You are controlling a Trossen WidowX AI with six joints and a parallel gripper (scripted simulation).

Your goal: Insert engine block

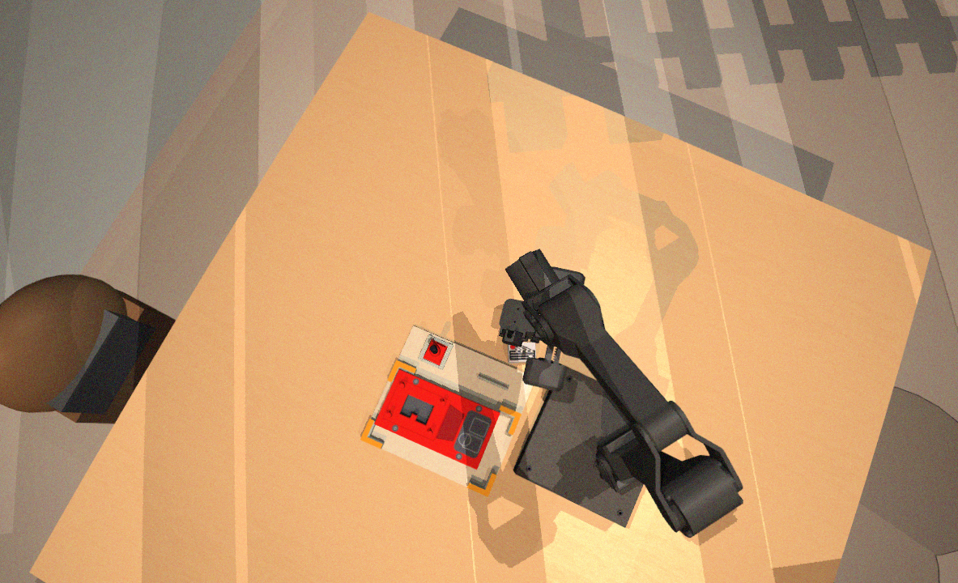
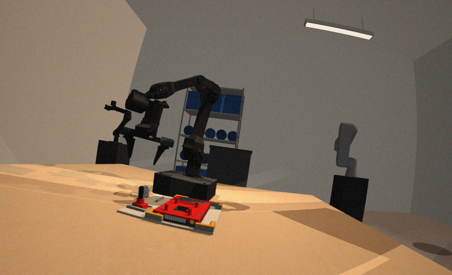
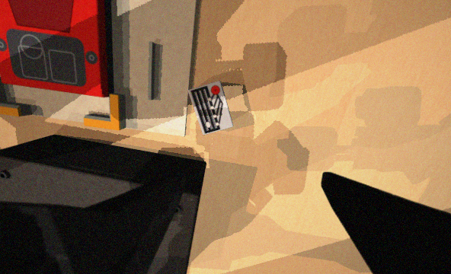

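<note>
The engine block is 9 cm below my gripper tip, 4 cm to the left of it and 3 cm ahead of it.
</note>
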